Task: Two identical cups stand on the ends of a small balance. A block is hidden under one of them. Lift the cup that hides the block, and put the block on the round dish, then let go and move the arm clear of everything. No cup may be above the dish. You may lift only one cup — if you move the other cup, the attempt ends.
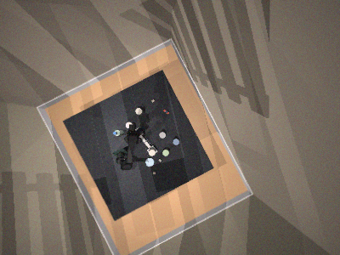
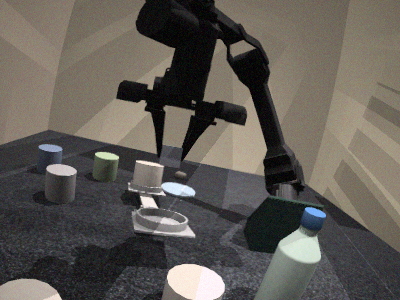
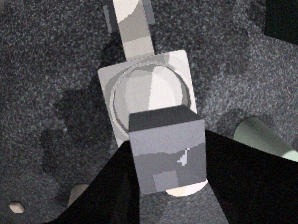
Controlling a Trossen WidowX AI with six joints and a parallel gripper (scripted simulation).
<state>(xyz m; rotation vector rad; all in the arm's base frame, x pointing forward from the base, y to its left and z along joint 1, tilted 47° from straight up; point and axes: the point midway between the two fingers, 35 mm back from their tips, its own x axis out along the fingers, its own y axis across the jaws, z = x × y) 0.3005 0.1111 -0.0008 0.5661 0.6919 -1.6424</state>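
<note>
Now: the round pale blue dish 80 mm behind my gripper tip, 330 mm to the right of it and 170 mm below it. The rest, counted from my gripper tip: white balance 10 mm ahead, 110 mm to the right, 150 mm below; then grey block right at my gripper tip; then white balance beam 10 mm ahead, 110 mm to the right, 130 mm below.
</note>
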